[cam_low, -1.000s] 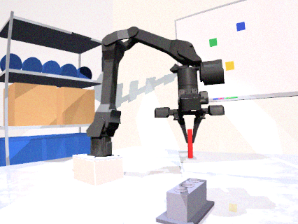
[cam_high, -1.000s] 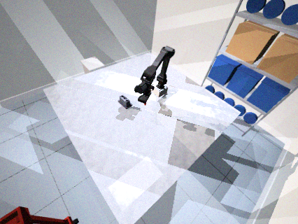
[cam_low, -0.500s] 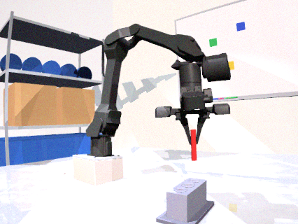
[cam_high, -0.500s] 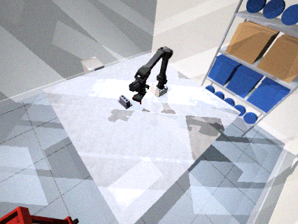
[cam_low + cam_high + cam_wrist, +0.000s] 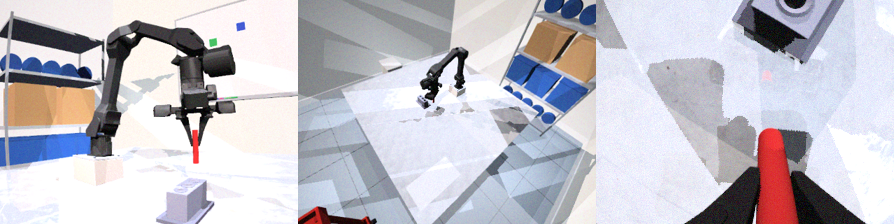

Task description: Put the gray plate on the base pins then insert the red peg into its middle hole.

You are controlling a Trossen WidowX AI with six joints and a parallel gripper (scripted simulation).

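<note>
My gripper tip is now 11 cm to the left of the gray plate, 7 cm above it and 2 cm short of it. Round my gripper tip: base (11 cm to the right, 11 cm below, 1 cm ahead); red peg (right at my gripper tip).
</note>
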